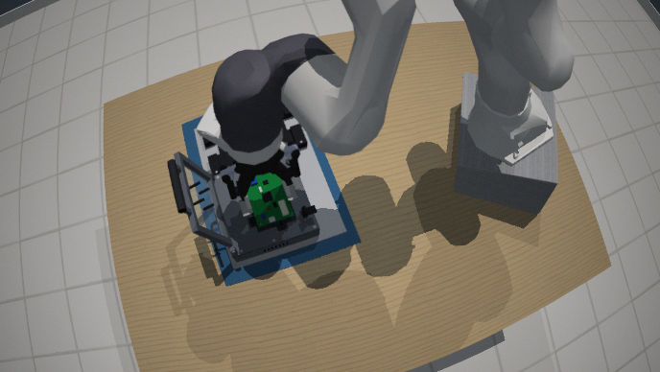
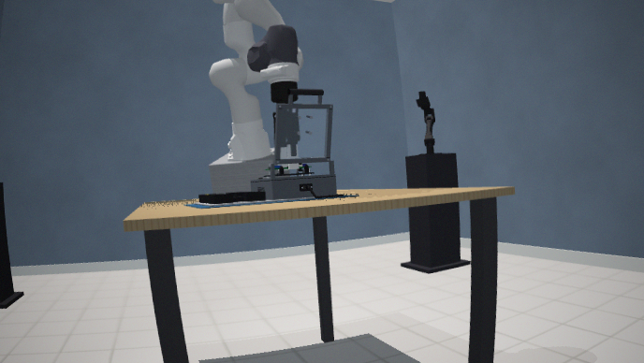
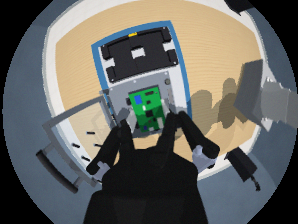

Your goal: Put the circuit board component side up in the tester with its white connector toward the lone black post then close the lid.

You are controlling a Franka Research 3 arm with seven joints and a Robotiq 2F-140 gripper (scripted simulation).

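The green circuit board is 20 mm below my hand. Also, from my hand: black post (70 mm behind, 50 mm to the left, 20 mm below); see-through lid (120 mm ahead, 10 mm to the left, 80 mm above).
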